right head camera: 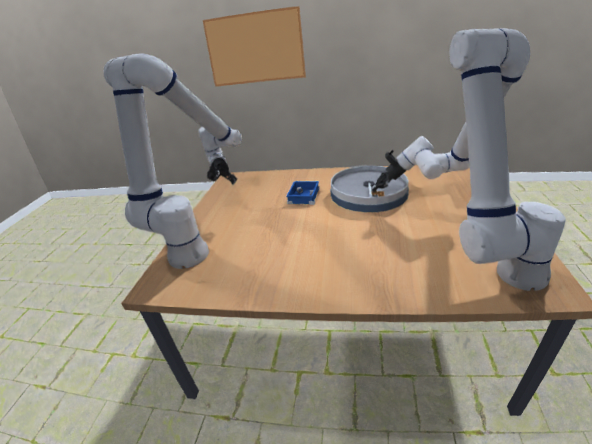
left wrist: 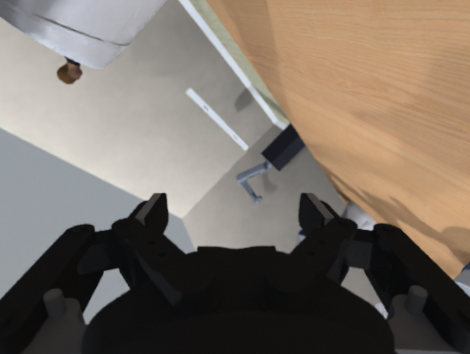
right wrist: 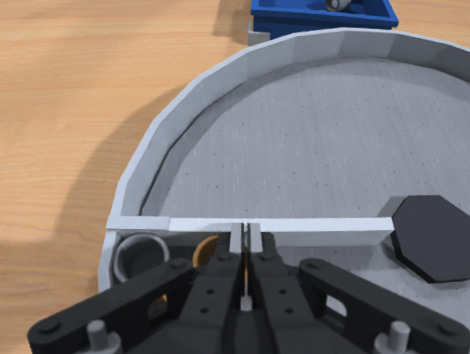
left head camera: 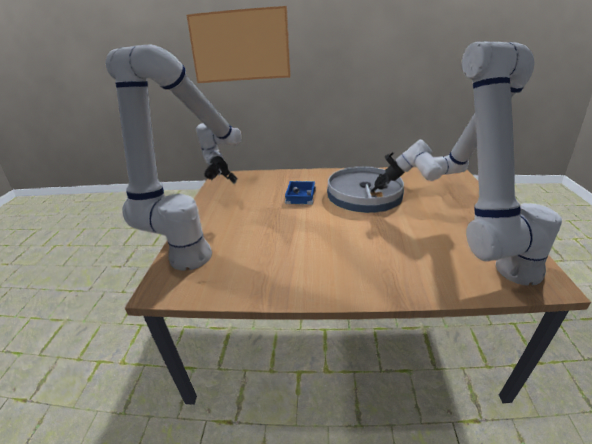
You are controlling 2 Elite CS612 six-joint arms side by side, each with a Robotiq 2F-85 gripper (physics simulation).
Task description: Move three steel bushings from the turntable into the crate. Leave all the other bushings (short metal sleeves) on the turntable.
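Observation:
The grey round turntable (left head camera: 345,202) (right head camera: 350,202) (right wrist: 310,135) stands at the back right of the table. In the right wrist view, a grey bushing (right wrist: 118,257) stands upright in the corner of rim and divider. A bronze-coloured bushing (right wrist: 198,249) is beside it, partly behind my fingers, and part of another bronze one (right wrist: 161,300) shows lower down. My right gripper (left head camera: 375,189) (right head camera: 376,188) (right wrist: 245,238) is low over them, fingers nearly together; orange shows in the slit, pinching unclear. The blue crate (left head camera: 300,199) (right head camera: 302,199) (right wrist: 320,22) holds grey bushings (left head camera: 296,190) (right head camera: 299,190) (right wrist: 338,4). My left gripper (left head camera: 233,178) (right head camera: 233,180) (left wrist: 233,206) is open and empty.
A white divider bar (right wrist: 320,225) runs from the turntable's rim to its dark hub (right wrist: 431,240). The crate stands left of the turntable on the wooden table (left head camera: 300,260) (right head camera: 300,260). The left gripper hangs near the table's back left edge.

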